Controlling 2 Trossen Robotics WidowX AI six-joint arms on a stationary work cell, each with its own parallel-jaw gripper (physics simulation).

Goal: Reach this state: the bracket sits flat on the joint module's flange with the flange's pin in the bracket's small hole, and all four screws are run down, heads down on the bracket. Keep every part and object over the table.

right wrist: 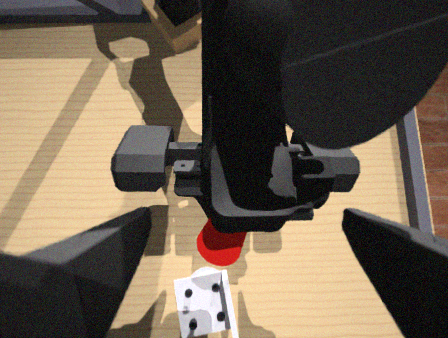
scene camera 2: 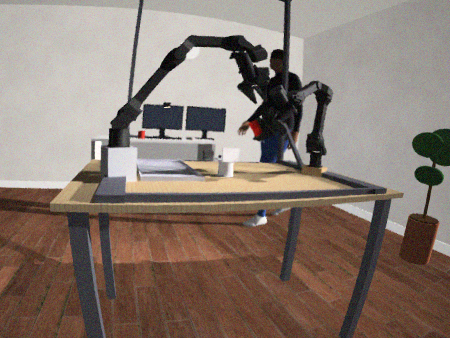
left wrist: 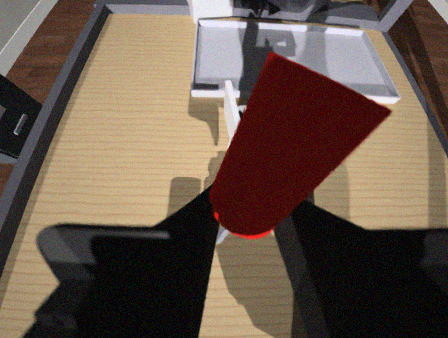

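Pixels of known places: left gripper, fingertip midpoint: (scene camera 2: 255, 140) (left wrist: 243, 189); right gripper, fingertip midpoint: (right wrist: 246, 217) (scene camera 2: 260, 102); left arm's base at its link origin: (right wrist: 180, 3) (scene camera 2: 314, 166); right arm's base at its link origin: (scene camera 2: 118, 146).
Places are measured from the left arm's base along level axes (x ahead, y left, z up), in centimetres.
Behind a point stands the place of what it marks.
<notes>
My left gripper (scene camera 2: 267, 131) (left wrist: 243, 189) @[x 33.8, y -15.3, z 10.7 cm] is shut on the red-handled driver (scene camera 2: 255, 128) @[x 35.1, y -15.0, z 15.3 cm] (left wrist: 295, 135) (right wrist: 220, 247) @[x 34.3, y -16.9, z 18.0 cm] and holds it tilted above the table; a bit of grey shaft shows beneath the handle in the left wrist view. My right gripper (scene camera 2: 257, 97) @[x 33.1, y -14.6, z 25.6 cm] is open and empty, high above the left gripper. The white L-shaped bracket (scene camera 2: 230, 154) @[x 42.2, y -20.8, z 5.0 cm] (left wrist: 231, 110) @[x 41.6, y -20.5, z 6.9 cm] (right wrist: 205, 302) @[x 40.3, y -23.6, z 2.8 cm] rests on the white joint module (scene camera 2: 226, 170) @[x 42.5, y -21.9, z -1.2 cm], its side plate upright. Four dark round spots show on its flat plate in the right wrist view; whether they are holes or screw heads I cannot tell. The flange's pin is not discernible.
A shallow pale tray (scene camera 2: 172, 177) @[x 64.2, y -28.5, z -2.5 cm] (left wrist: 196, 55) @[x 63.9, y -28.7, z -3.4 cm] lies beside the white arm base (scene camera 2: 119, 162) @[x 80.6, y -36.4, z 2.7 cm]. A dark frame rail (scene camera 2: 250, 194) @[x 64.9, y 1.6, z -2.0 cm] runs along the table edge. The other arm stands on a wooden block (scene camera 2: 314, 170) @[x 5.0, y 1.4, z -1.2 cm]. A person (scene camera 2: 280, 95) stands behind the table.
</notes>
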